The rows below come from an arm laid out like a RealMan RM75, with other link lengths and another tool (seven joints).
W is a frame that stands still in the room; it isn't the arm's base.
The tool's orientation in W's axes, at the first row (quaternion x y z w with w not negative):
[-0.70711, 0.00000, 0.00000, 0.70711]
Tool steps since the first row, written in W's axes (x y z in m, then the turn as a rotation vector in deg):
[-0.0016, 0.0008, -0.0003, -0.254, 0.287, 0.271]
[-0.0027, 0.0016, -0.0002, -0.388, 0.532, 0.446]
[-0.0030, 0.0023, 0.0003, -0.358, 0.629, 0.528]
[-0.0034, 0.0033, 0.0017, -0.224, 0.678, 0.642]
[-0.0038, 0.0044, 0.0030, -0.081, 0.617, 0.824]
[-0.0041, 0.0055, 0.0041, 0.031, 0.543, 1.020]
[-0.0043, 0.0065, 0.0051, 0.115, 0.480, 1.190]
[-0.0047, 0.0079, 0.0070, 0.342, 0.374, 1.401]
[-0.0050, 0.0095, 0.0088, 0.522, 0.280, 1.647]
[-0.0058, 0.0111, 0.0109, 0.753, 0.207, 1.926]
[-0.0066, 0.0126, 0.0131, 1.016, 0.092, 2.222]
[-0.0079, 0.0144, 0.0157, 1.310, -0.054, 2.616]
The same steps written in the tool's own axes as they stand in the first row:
[-0.0016, 0.0003, 0.0008, -0.254, -0.271, 0.287]
[-0.0027, 0.0002, 0.0016, -0.388, -0.446, 0.532]
[-0.0030, -0.0003, 0.0023, -0.358, -0.528, 0.629]
[-0.0034, -0.0017, 0.0033, -0.224, -0.642, 0.678]
[-0.0038, -0.0030, 0.0044, -0.081, -0.824, 0.617]
[-0.0041, -0.0041, 0.0055, 0.031, -1.020, 0.543]
[-0.0043, -0.0051, 0.0065, 0.115, -1.190, 0.480]
[-0.0047, -0.0070, 0.0079, 0.342, -1.401, 0.374]
[-0.0050, -0.0088, 0.0095, 0.522, -1.647, 0.280]
[-0.0058, -0.0109, 0.0111, 0.753, -1.926, 0.207]
[-0.0066, -0.0131, 0.0126, 1.016, -2.222, 0.092]
[-0.0079, -0.0157, 0.0144, 1.310, -2.616, -0.054]

